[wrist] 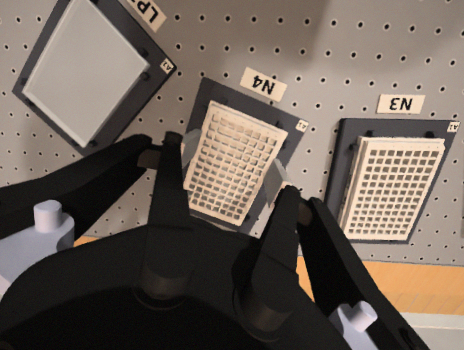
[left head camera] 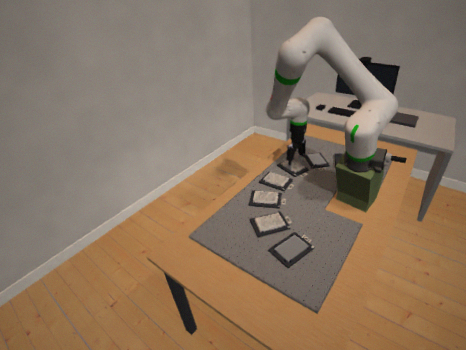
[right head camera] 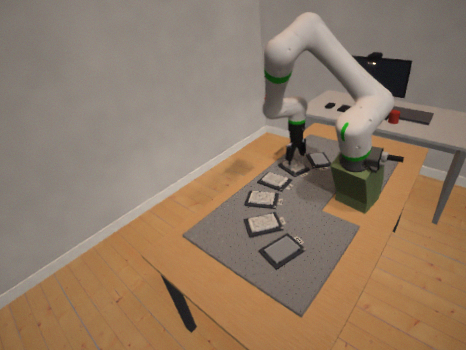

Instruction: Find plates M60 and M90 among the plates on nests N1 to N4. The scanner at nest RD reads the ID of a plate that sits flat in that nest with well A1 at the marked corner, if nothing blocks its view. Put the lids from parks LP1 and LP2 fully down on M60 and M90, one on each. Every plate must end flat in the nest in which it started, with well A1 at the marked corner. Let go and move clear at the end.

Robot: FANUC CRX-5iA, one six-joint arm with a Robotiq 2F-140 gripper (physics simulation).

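Pixels of known places: gripper, between the fingertips: (wrist: 233, 155) (left head camera: 295, 166) (right head camera: 295, 166); arm's base, origin of its link: (left head camera: 360, 159) (right head camera: 356, 158).
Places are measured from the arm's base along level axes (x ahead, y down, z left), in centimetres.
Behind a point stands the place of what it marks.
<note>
My gripper (left head camera: 297, 158) @(x 38.5, y 26.1, z -17.3 cm) (right head camera: 296, 156) (wrist: 233, 155) @(x 38.5, y 26.1, z -17.3 cm) points down at nest N4 (wrist: 232, 94) @(x 32.2, y 26.7, z -17.4 cm), its pads against the two long sides of the pale plate (wrist: 235, 162) @(x 39.4, y 26.4, z -17.1 cm) there. It is shut on that plate; any small lift off the nest cannot be told. Another pale plate (left head camera: 276, 180) @(x 41.6, y 25.3, z 2.1 cm) (right head camera: 274, 180) @(x 41.9, y 25.5, z 2.0 cm) (wrist: 395, 190) @(x 42.3, y 25.7, z 1.0 cm) sits in nest N3 (wrist: 334, 165) @(x 39.8, y 26.9, z -5.8 cm). Further plates (left head camera: 266, 198) @(x 38.9, y 25.4, z 19.1 cm) (left head camera: 270, 223) @(x 28.4, y 25.3, z 34.4 cm) (right head camera: 263, 199) @(x 38.3, y 25.7, z 19.0 cm) (right head camera: 263, 224) @(x 28.2, y 25.5, z 34.5 cm) sit in two nearer nests. A grey lid (left head camera: 317, 159) @(x 29.4, y 26.2, z -32.6 cm) (right head camera: 318, 159) @(x 29.9, y 26.1, z -31.8 cm) (wrist: 85, 72) @(x 29.7, y 26.2, z -32.4 cm) lies on park LP1. A second grey lid (left head camera: 292, 248) @(x 13.5, y 26.1, z 42.3 cm) (right head camera: 282, 249) @(x 13.7, y 26.1, z 42.2 cm) lies on the nearest park. No plate ID is readable.
The grey perforated mat (left head camera: 225, 235) @(x 43.9, y 27.9, z 49.7 cm) (right head camera: 220, 235) @(x 42.7, y 27.9, z 49.1 cm) carries the nests in a curved row. The green robot base block (left head camera: 357, 187) @(x -1.9, y 13.3, z 3.6 cm) (right head camera: 357, 187) @(x -3.5, y 11.7, z 4.6 cm) stands right of them. A desk (left head camera: 430, 130) (right head camera: 440, 130) with a monitor stands behind. Scanner nest RD cannot be made out.
</note>
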